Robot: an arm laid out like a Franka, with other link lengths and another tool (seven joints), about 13 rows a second.
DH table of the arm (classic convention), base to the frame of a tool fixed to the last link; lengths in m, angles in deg. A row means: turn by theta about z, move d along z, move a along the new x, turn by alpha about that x. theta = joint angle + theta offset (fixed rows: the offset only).
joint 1: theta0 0  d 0.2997  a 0  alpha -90
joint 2: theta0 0  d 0  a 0  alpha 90
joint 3: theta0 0  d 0.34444  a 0.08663  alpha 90
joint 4: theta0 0  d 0  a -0.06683  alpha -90
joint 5: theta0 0  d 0.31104  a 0  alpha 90
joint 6: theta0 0  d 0  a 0.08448  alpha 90
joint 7: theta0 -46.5  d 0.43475  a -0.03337  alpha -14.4
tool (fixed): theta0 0  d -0.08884  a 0  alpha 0
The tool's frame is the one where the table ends.
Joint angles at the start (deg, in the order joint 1, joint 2, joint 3, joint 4, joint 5, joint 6, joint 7):
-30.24, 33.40, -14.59, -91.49, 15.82, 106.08, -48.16
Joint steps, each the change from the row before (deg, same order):
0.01, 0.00, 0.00, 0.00, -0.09, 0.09, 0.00
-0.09, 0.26, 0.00, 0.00, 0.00, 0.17, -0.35
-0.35, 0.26, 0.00, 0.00, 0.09, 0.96, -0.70
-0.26, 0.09, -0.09, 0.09, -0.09, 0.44, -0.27
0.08, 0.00, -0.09, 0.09, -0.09, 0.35, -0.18
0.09, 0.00, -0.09, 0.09, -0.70, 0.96, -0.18
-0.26, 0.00, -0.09, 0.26, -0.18, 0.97, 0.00
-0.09, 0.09, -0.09, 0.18, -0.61, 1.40, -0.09
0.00, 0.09, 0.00, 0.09, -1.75, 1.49, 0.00
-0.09, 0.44, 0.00, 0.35, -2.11, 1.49, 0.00
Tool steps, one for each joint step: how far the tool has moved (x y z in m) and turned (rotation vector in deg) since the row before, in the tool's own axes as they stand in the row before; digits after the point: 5 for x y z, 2 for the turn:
-0.00045, 0.00053, -0.00001, -0.08, -0.08, -0.06
-0.00157, 0.00044, 0.00230, 0.07, 0.01, -0.22
-0.00396, 0.00572, 0.00242, -0.76, 0.11, -0.27
-0.00409, 0.00355, 0.00006, -0.48, -0.11, 0.00
-0.00078, 0.00301, -0.00042, -0.44, -0.11, -0.26
-0.00435, 0.00664, -0.00065, -0.98, -0.69, -0.62
-0.00452, 0.00828, -0.00142, -1.24, -0.29, 0.14
-0.00582, 0.00979, -0.00025, -1.44, -0.69, -0.35
-0.01005, 0.00927, -0.00039, -1.30, -1.58, -1.10
-0.01279, 0.00987, 0.00134, -1.18, -1.91, -1.31

